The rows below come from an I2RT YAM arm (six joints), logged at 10 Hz.
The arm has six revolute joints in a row. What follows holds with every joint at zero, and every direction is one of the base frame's. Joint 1 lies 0.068 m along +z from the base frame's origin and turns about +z. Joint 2 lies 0.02 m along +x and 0.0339 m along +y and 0.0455 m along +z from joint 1 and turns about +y. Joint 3 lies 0.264 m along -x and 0.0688 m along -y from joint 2 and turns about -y. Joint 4 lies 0.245 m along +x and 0.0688 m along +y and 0.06 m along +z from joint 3 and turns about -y. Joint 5 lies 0.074 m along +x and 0.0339 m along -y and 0.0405 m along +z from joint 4 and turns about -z. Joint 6 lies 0.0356 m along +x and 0.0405 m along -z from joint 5 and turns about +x. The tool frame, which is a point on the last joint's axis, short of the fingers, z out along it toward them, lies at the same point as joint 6; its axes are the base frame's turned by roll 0, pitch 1.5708 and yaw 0 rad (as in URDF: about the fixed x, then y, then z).
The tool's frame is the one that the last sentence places.
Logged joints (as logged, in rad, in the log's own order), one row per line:
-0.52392, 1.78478, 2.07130, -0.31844, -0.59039, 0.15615
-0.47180, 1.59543, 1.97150, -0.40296, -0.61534, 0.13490
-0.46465, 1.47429, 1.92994, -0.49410, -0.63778, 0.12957
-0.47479, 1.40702, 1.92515, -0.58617, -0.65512, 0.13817
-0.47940, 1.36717, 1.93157, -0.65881, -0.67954, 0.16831
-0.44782, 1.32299, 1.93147, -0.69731, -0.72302, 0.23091
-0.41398, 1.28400, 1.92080, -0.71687, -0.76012, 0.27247
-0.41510, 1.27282, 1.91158, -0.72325, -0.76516, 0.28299
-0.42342, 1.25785, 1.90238, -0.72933, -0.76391, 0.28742
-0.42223, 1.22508, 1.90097, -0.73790, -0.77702, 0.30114
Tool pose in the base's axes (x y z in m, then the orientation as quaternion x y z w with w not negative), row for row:
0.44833, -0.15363, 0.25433, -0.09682, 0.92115, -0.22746, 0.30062
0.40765, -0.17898, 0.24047, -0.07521, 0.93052, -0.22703, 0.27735
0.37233, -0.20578, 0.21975, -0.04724, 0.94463, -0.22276, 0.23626
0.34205, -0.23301, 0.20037, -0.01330, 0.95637, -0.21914, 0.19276
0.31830, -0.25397, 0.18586, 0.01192, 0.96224, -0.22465, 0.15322
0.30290, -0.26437, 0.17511, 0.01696, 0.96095, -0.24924, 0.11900
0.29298, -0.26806, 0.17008, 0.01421, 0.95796, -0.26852, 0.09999
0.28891, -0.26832, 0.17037, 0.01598, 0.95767, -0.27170, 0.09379
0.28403, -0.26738, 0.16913, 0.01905, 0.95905, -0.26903, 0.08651
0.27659, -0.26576, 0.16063, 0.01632, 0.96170, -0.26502, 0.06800
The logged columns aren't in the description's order. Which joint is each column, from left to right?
Columns, left to right: joint 4, joint 3, joint 2, joint 1, joint 6, joint 5.
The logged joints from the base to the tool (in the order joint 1, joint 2, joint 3, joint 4, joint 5, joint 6), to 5 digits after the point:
-0.31844, 2.07130, 1.78478, -0.52392, 0.15615, -0.59039
-0.40296, 1.97150, 1.59543, -0.47180, 0.13490, -0.61534
-0.49410, 1.92994, 1.47429, -0.46465, 0.12957, -0.63778
-0.58617, 1.92515, 1.40702, -0.47479, 0.13817, -0.65512
-0.65881, 1.93157, 1.36717, -0.47940, 0.16831, -0.67954
-0.69731, 1.93147, 1.32299, -0.44782, 0.23091, -0.72302
-0.71687, 1.92080, 1.28400, -0.41398, 0.27247, -0.76012
-0.72325, 1.91158, 1.27282, -0.41510, 0.28299, -0.76516
-0.72933, 1.90238, 1.25785, -0.42342, 0.28742, -0.76391
-0.73790, 1.90097, 1.22508, -0.42223, 0.30114, -0.77702

